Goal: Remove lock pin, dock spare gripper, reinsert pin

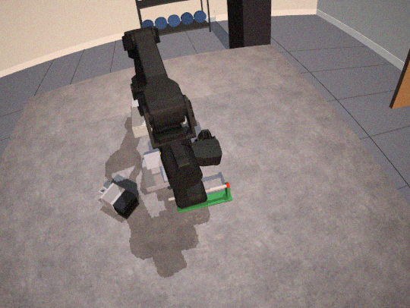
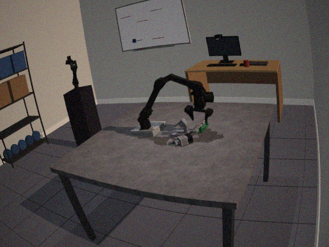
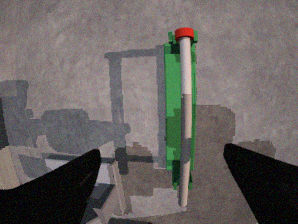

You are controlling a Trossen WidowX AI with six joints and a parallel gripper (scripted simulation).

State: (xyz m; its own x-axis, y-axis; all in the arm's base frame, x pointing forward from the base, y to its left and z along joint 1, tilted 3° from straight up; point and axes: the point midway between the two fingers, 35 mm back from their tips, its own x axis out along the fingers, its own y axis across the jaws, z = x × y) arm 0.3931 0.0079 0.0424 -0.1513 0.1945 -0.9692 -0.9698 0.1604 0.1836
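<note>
Now: gripper tip 40 mm above the green cradle, 20 mm to the right of it and 20 mm short of it. Also, from my gripper tip: mount socket 110 mm behind, 60 mm to the right, 10 mm below; spare gripper 190 mm to the right, 70 mm behind, 40 mm below.
</note>
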